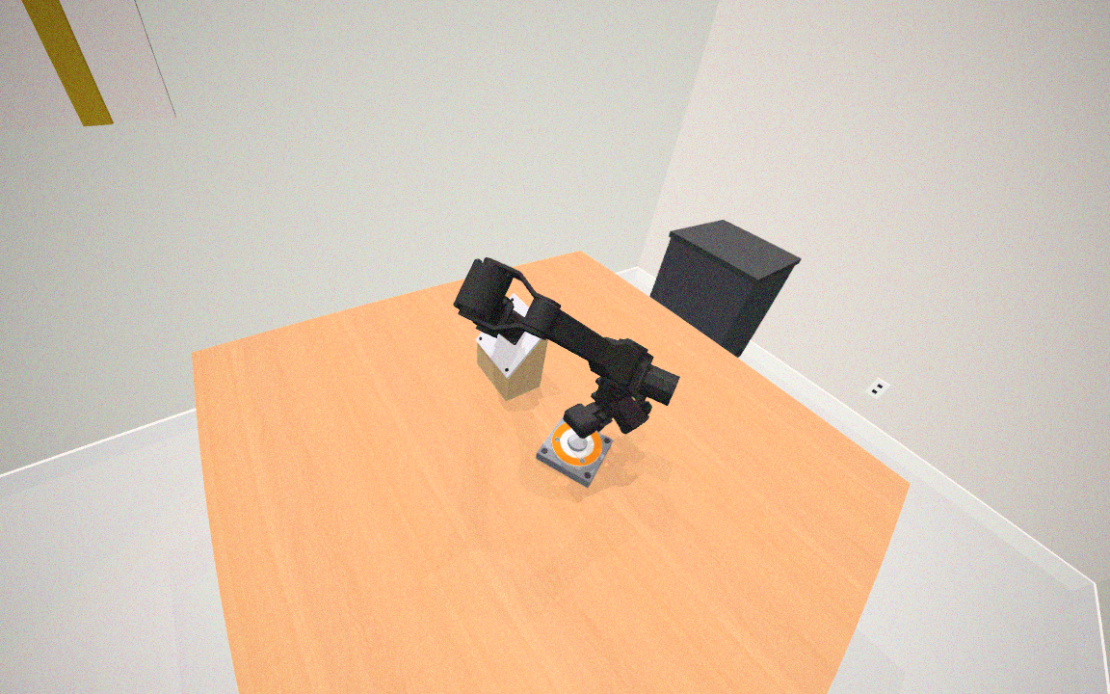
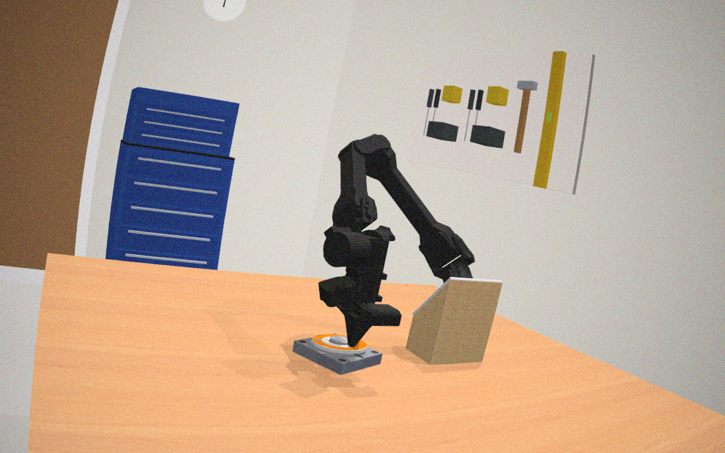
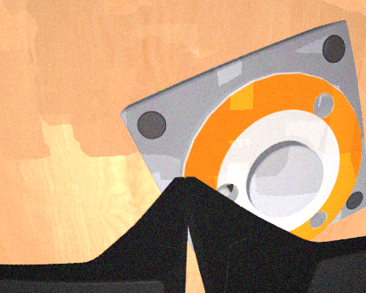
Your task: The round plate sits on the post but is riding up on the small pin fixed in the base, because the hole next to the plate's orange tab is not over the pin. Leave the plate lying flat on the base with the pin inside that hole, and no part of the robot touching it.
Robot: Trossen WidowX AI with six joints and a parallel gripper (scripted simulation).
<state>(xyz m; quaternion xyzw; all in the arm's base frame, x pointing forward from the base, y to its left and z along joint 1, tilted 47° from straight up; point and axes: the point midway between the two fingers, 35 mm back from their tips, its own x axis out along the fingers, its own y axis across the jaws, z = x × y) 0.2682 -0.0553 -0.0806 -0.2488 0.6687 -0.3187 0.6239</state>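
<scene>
Right now the square grey base is 10 mm behind my gripper tip, 50 mm to the right of it and 20 mm below it.
</scene>
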